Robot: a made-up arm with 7 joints.
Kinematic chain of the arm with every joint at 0, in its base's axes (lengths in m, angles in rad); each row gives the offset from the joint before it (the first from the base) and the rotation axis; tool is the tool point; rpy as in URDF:
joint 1: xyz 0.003 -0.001 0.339 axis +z
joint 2: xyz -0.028 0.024 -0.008 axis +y
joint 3: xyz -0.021 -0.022 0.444 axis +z
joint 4: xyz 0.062 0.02 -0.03 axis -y
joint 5: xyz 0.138 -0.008 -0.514 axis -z
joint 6: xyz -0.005 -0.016 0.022 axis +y
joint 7: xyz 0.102 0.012 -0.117 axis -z
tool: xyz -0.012 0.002 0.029 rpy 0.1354 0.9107 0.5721
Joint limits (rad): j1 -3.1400..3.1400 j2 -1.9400..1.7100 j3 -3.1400..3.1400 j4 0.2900..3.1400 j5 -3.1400..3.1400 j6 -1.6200..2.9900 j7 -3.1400..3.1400
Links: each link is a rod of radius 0.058 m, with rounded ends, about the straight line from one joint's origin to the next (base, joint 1, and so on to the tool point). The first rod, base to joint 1, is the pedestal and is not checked.
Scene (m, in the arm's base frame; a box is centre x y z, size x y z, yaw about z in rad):
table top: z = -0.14
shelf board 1: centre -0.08 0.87 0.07 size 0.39 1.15 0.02 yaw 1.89
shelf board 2: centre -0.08 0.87 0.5 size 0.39 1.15 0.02 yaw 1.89
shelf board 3: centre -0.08 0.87 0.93 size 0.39 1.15 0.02 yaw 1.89
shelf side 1: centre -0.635 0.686 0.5 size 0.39 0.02 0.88 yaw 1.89
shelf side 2: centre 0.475 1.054 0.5 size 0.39 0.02 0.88 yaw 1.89
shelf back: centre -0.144 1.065 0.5 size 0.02 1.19 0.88 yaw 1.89
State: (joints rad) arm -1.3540 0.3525 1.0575 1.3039 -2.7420 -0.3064 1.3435
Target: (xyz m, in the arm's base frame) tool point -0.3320 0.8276 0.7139
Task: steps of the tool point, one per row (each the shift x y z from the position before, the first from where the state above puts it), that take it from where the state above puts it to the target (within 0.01 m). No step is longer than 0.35 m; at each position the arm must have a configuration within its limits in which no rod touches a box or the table.
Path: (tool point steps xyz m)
1: 0.0178 0.1447 0.0515
2: -0.0022 0.1499 0.0104
3: -0.0193 0.1423 -0.0347
4: -0.0838 0.2216 0.0855
5: -0.1971 0.2040 0.0614
6: -0.2956 0.1271 0.0257
7: -0.3488 0.0022 -0.0156

